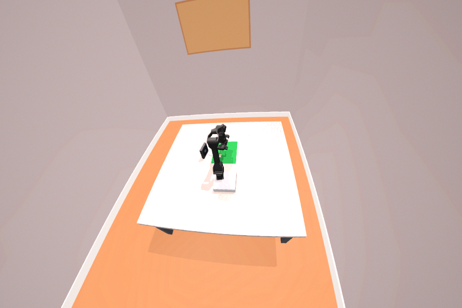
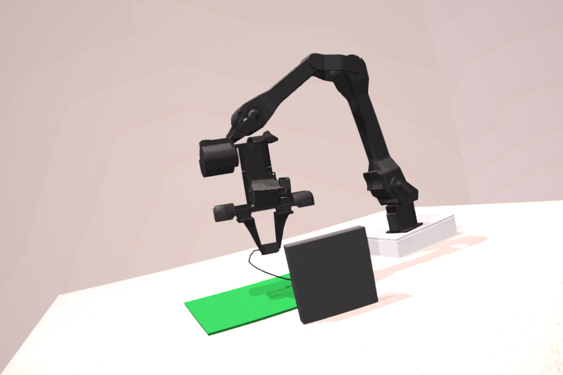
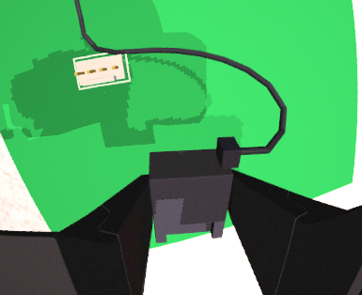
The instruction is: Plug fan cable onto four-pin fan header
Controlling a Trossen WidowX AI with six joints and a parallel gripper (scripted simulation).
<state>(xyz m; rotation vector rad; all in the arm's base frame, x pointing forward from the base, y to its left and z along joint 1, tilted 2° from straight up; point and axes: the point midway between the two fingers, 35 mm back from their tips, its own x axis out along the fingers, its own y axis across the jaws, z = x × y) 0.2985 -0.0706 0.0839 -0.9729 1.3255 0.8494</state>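
The green board is 30 mm ahead of my gripper tip, 10 mm to the left of it and 100 mm below it. Round my gripper tip: white four-pin header 20 mm behind, 60 mm to the left, 80 mm below; dark square fan 20 mm ahead, 210 mm to the left, 20 mm below; dark fan plug 10 mm to the right.
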